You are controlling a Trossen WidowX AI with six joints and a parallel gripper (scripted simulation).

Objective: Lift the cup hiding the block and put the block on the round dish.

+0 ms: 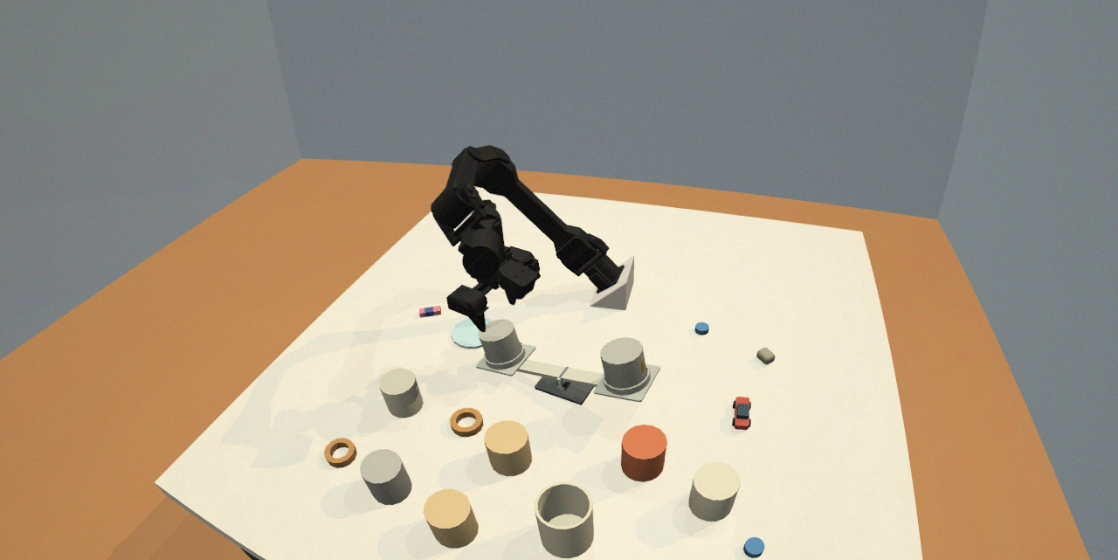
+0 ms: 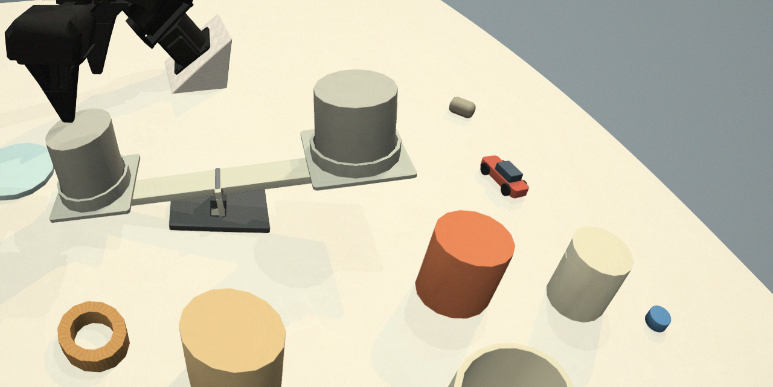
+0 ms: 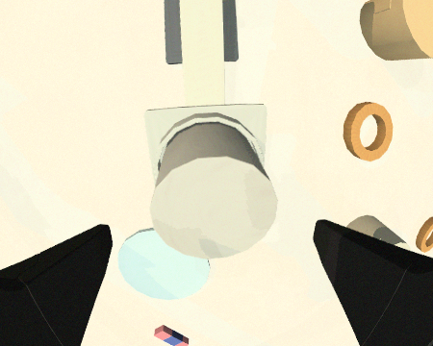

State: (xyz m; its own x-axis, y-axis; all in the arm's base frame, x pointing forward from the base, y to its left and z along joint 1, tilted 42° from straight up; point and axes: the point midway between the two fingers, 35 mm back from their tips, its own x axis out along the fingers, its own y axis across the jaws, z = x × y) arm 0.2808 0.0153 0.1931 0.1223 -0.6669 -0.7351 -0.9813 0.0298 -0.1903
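Right now the pale green block is 80 mm below my gripper tip. From my gripper tip the other things lie so: toy car 470 mm to the left, 110 mm below, 10 mm behind; pale blue round dish 120 mm below, 110 mm to the right, 60 mm behind; pink-and-blue eraser 250 mm to the right, 120 mm below, 90 mm behind.
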